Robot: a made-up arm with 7 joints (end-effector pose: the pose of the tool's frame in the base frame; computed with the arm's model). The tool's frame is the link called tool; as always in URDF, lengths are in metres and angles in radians. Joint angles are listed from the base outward.
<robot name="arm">
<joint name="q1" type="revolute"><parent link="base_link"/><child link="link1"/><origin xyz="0 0 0.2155"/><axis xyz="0 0 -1"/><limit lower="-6.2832" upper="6.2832" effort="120" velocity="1.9"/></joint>
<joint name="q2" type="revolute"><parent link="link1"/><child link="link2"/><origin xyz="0 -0.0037 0.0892"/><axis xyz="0 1 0"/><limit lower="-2.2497" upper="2.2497" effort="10" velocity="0.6"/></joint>
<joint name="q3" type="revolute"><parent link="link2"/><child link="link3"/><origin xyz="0 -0.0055 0.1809"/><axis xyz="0 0 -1"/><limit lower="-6.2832" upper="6.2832" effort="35" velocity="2.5"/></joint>
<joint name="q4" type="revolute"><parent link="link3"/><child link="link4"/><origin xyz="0 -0.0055 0.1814"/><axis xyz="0 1 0"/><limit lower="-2.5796" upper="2.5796" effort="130" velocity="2.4"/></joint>
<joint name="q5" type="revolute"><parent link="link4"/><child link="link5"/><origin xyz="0 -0.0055 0.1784"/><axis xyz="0 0 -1"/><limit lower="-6.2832" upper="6.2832" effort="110" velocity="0.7"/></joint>
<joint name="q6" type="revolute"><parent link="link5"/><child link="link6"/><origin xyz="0 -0.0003 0.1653"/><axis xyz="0 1 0"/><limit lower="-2.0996" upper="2.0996" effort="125" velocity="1.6"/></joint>
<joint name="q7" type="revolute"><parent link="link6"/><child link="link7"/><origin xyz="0 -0.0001 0.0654"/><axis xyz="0 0 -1"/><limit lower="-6.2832" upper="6.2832" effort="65" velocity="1"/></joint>
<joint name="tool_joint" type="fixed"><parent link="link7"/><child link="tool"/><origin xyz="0 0 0" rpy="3.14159 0 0"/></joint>
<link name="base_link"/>
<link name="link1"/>
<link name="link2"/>
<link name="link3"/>
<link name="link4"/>
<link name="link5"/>
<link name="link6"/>
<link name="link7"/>
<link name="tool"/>
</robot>
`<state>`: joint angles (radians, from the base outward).
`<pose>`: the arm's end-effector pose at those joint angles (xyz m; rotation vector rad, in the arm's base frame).
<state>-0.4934 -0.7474 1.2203 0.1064 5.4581 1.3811 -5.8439</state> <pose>-0.3515 -0.2723 0.8686 -2.8564 0.0943 1.1853</pose>
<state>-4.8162 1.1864 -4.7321 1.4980 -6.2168 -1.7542 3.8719</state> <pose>-0.2905 -0.4498 0.4743 -1.9184 0.4142 0.7923</pose>
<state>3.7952 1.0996 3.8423 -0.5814 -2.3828 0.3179 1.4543</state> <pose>-0.4552 0.5544 0.4613 1.4307 -0.7994 1.1864</pose>
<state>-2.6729 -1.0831 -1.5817 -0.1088 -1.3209 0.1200 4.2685</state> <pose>0.6274 -0.2602 0.6684 -1.5632 -1.2519 0.6718</pose>
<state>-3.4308 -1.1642 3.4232 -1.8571 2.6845 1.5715 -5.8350</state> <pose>0.0490 0.0754 0.6735 -0.5548 0.9776 0.6456</pose>
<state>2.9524 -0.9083 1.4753 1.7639 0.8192 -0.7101 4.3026</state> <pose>0.1353 0.4303 0.5439 1.1309 -2.5090 1.3370</pose>
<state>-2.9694 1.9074 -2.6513 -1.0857 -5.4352 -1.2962 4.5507</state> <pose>-0.3329 0.2616 -0.1249 -0.0994 -1.8101 1.4779</pose>
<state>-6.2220 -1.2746 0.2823 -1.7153 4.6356 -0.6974 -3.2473</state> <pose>-0.4057 0.0737 0.0224 -0.5030 -0.1942 -1.7765</pose>
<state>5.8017 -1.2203 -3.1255 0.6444 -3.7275 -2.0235 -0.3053</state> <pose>-0.5438 -0.3150 0.2908 1.2739 -0.3761 -2.6325</pose>
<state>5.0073 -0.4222 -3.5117 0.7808 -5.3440 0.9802 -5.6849</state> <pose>-0.0896 -0.5108 0.7421 0.3488 1.4482 1.9053</pose>
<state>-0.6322 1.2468 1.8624 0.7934 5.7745 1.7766 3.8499</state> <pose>0.5726 0.0747 0.5380 -0.9585 0.2504 0.1290</pose>
